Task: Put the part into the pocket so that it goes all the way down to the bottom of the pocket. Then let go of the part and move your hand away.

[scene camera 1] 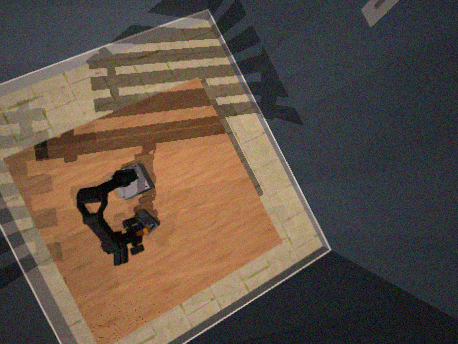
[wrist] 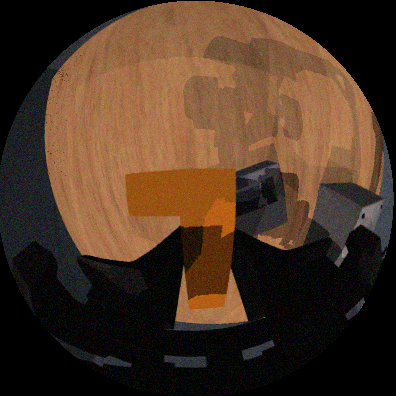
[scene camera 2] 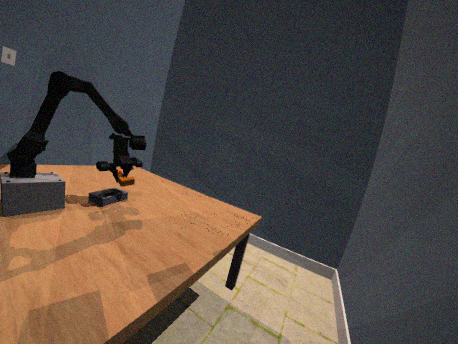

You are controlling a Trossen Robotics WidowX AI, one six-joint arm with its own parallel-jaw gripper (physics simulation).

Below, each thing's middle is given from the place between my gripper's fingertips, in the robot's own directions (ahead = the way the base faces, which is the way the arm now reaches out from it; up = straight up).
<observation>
Now: hand 40 mm past the dark pocket block (wrist: 259,195), 20 mm to the right of it and 70 mm above it. The rest, counted from my hand: orange part (wrist: 204,198) 10 mm ahead, 20 mm above.
</observation>
